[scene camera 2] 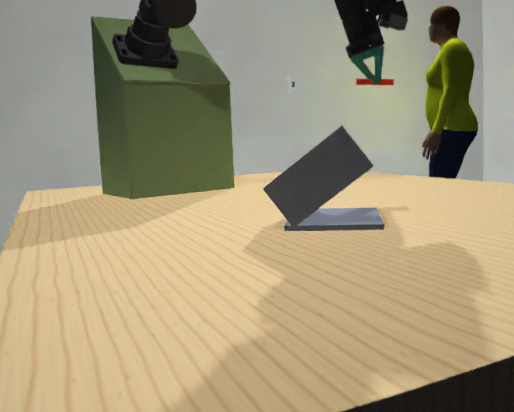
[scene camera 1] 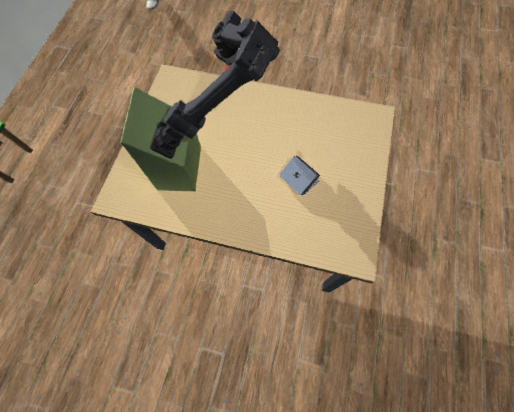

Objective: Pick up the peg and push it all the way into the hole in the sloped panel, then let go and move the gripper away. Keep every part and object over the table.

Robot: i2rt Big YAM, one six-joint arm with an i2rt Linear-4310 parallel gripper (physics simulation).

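Seen in the pictures: gripper, fingertip midpoint: [scene camera 2: 377, 83]; arm's base, link origin: [scene camera 2: 144, 54] [scene camera 1: 164, 141].
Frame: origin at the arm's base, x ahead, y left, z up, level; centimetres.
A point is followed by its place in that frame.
Note:
A red peg [scene camera 2: 375, 82] [scene camera 1: 228, 67] @(x 13.6, y 44.7, z -6.0 cm) is held level between the green fingertips of my gripper [scene camera 2: 376, 80] @(x 15.0, y 47.3, z -7.0 cm), high above the table's far side in scene camera 2. In scene camera 1 a small part of the peg shows beside the arm, near the table's back edge, and the fingers are hidden there. The sloped panel [scene camera 1: 298, 175] [scene camera 2: 320, 175] @(x 56.9, y 3.1, z -22.4 cm) is a grey plate tilted over a flat grey base [scene camera 2: 350, 218] @(x 55.5, y 8.2, z -27.8 cm). Its small dark hole [scene camera 1: 296, 175] @(x 50.3, y 6.1, z -22.0 cm) shows in scene camera 1; scene camera 2 shows the panel's dark underside. The peg is well apart from the panel.
A green block [scene camera 1: 175, 175] @(x 2.4, y -7.0, z -13.3 cm) [scene camera 2: 180, 135] @(x 5.7, y 4.8, z -16.8 cm) with a sloped top stands at the table's left and carries the arm's base [scene camera 2: 145, 47] @(x 5.7, y -1.3, z 0.3 cm). The wooden table [scene camera 1: 320, 120] @(x 57.9, y 41.3, z -28.4 cm) [scene camera 2: 125, 300] @(x 69.4, y -21.1, z -28.4 cm) has open edges all round. A person [scene camera 2: 452, 80] in a yellow-green top stands beyond the table.

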